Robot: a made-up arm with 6 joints. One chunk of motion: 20 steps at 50 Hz.
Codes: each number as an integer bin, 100 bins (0 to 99) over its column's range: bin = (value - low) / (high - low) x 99, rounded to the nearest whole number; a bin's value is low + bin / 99 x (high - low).
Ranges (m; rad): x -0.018..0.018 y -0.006..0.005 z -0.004..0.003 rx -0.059..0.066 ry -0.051..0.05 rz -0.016..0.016
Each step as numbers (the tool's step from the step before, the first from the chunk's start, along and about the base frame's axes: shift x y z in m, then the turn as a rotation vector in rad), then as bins.
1 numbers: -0.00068 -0.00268 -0.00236 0.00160 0.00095 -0.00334
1 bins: 48 30 23 48 51 39
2 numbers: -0.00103 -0.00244 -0.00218 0.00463 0.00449 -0.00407
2 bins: 47 32 26 50 54 37
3 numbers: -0.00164 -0.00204 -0.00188 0.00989 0.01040 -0.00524
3 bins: 45 36 30 55 60 33
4 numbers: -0.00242 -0.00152 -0.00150 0.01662 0.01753 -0.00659
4 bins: 43 40 35 60 67 29
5 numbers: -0.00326 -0.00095 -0.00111 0.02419 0.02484 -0.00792
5 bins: 41 45 41 66 74 25
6 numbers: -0.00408 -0.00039 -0.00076 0.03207 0.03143 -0.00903
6 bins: 38 50 46 72 81 22
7 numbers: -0.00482 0.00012 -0.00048 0.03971 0.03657 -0.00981
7 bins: 36 55 50 78 86 19
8 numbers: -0.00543 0.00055 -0.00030 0.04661 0.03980 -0.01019
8 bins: 35 59 52 84 89 18
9 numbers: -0.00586 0.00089 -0.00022 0.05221 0.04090 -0.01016
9 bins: 33 62 53 88 90 18
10 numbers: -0.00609 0.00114 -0.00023 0.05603 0.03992 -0.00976
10 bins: 33 64 53 91 89 19
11 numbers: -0.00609 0.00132 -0.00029 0.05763 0.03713 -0.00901
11 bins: 33 66 52 92 86 22
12 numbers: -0.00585 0.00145 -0.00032 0.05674 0.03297 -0.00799
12 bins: 33 67 52 92 82 25
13 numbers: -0.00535 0.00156 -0.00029 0.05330 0.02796 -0.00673
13 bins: 35 68 52 89 77 29
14 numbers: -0.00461 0.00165 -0.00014 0.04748 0.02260 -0.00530
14 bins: 37 69 55 84 72 33
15 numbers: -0.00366 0.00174 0.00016 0.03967 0.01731 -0.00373
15 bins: 39 70 59 78 67 38
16 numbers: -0.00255 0.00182 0.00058 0.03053 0.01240 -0.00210
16 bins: 42 70 65 71 62 43
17 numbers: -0.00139 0.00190 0.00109 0.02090 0.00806 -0.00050
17 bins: 46 71 72 63 58 48
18 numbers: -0.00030 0.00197 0.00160 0.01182 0.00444 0.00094
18 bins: 49 72 79 56 54 52
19 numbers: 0.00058 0.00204 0.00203 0.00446 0.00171 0.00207
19 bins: 51 72 85 50 52 56
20 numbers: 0.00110 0.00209 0.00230 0.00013 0.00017 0.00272
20 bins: 53 73 89 47 50 58
